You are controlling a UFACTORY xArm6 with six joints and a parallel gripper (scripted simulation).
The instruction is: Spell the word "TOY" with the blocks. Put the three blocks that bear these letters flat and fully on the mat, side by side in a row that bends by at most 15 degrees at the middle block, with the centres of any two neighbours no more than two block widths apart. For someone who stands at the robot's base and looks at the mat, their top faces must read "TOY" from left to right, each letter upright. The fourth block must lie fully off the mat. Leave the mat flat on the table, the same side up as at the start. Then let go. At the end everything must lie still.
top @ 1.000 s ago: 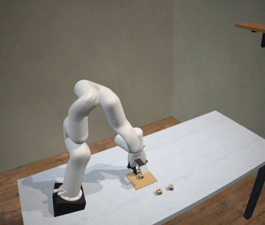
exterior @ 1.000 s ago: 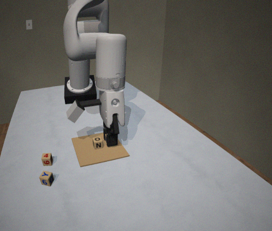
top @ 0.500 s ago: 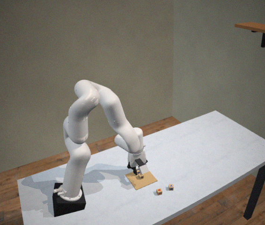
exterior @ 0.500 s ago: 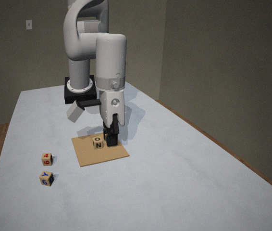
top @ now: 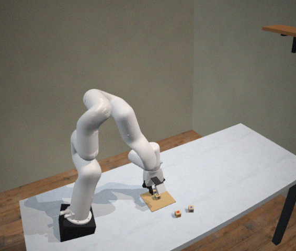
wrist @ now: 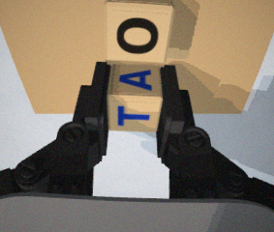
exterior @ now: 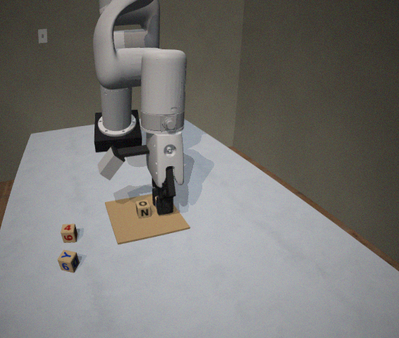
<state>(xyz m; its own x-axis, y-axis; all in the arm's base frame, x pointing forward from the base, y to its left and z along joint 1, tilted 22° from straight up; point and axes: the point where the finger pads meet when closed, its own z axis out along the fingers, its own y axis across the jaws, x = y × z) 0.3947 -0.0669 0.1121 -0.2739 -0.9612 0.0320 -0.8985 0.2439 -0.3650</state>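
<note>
The tan mat lies 10 mm behind my hand, 40 mm to the right of it and 30 mm below it. Round my hand: Y block (50 mm ahead, 220 mm to the right, 20 mm below).
</note>
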